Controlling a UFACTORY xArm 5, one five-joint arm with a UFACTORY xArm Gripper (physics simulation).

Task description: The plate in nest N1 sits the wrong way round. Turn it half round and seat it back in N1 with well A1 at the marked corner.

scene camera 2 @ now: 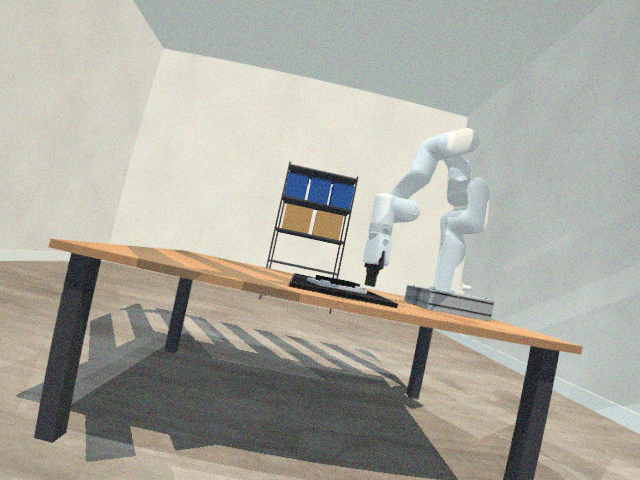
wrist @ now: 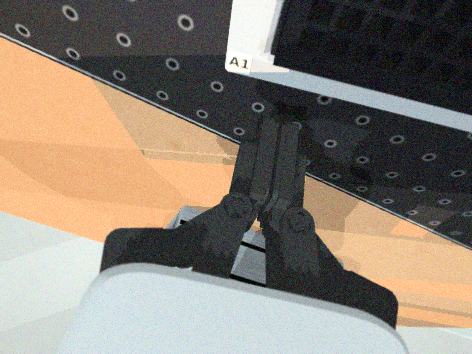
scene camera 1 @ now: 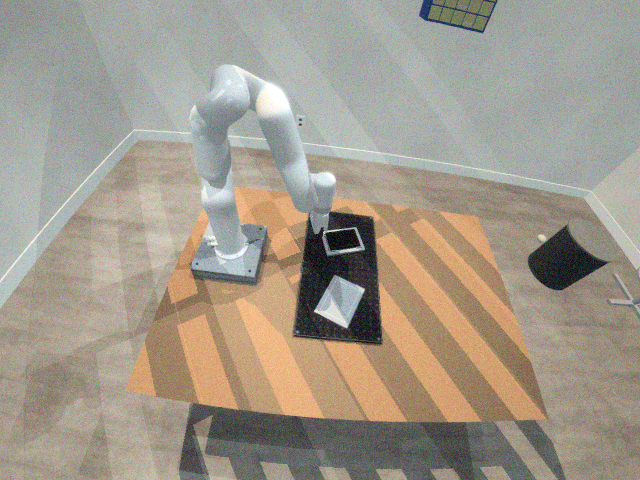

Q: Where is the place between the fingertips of my gripper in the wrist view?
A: At 272,138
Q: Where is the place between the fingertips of my gripper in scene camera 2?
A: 369,286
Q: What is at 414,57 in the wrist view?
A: A black well plate.
